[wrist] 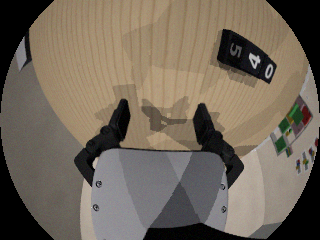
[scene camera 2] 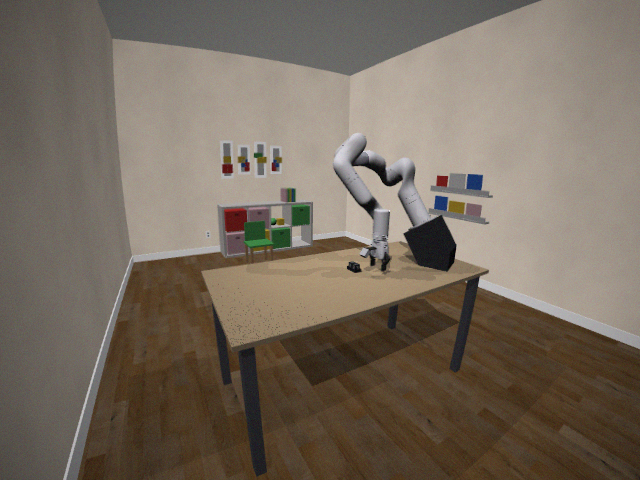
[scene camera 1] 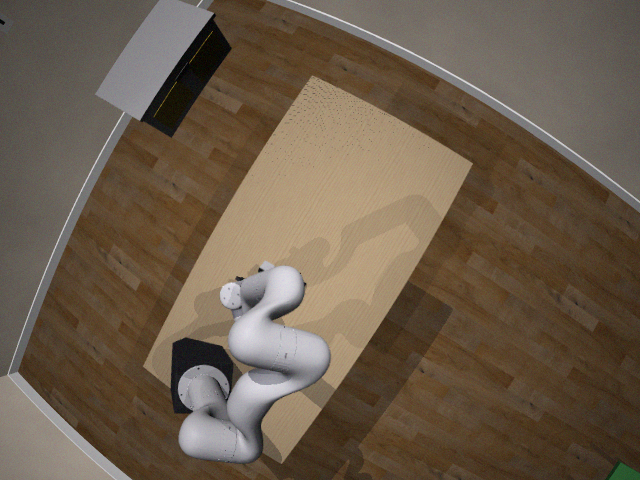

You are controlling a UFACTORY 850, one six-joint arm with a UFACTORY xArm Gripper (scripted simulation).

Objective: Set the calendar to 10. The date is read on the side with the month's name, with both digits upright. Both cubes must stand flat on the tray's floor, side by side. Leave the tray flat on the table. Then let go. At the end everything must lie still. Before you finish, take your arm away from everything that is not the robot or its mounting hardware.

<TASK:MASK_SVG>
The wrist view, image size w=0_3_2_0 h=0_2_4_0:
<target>gripper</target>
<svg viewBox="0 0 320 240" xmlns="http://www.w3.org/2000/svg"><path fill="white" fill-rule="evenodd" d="M74 159L76 167L92 187L91 214L97 240L266 240L241 237L223 232L228 213L228 189L244 170L244 164L235 154L234 148L223 140L222 133L215 131L212 119L204 103L198 104L193 117L197 143L203 146L201 150L152 150L121 147L119 143L120 141L123 142L126 137L131 118L128 101L121 99L117 109L112 114L109 124L103 126L100 129L100 134L90 139L86 143L86 147Z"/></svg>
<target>black calendar cube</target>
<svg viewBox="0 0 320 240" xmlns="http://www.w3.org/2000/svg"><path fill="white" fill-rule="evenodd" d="M232 36L227 60L240 69L258 76L265 56L264 52L249 41Z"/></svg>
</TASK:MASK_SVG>
